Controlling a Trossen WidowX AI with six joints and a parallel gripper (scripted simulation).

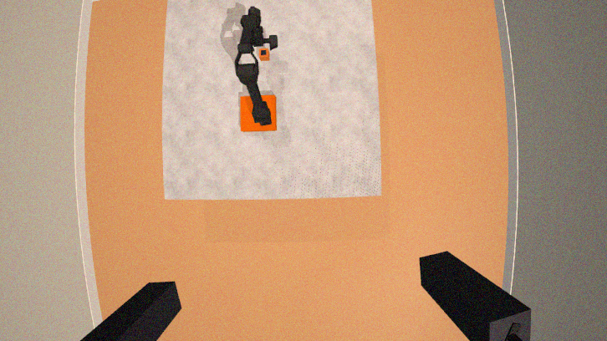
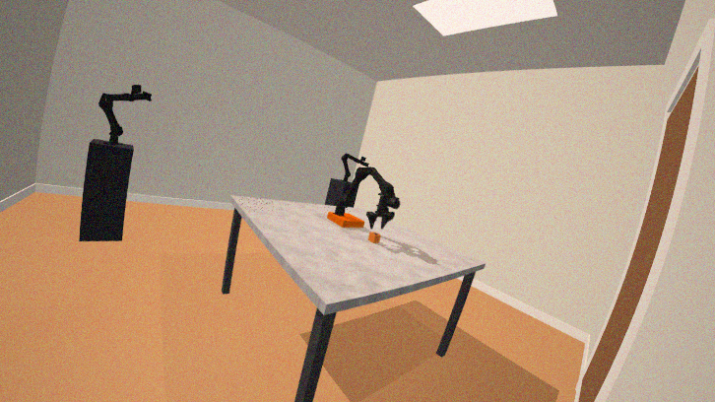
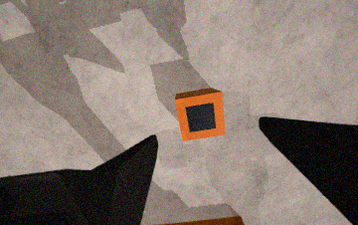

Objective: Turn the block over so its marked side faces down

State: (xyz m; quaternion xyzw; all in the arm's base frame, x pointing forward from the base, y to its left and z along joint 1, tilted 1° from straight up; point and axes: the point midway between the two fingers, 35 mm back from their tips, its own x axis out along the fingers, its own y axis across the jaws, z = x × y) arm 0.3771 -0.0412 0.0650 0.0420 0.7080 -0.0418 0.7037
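Now: the block 4 cm below my gripper tip.
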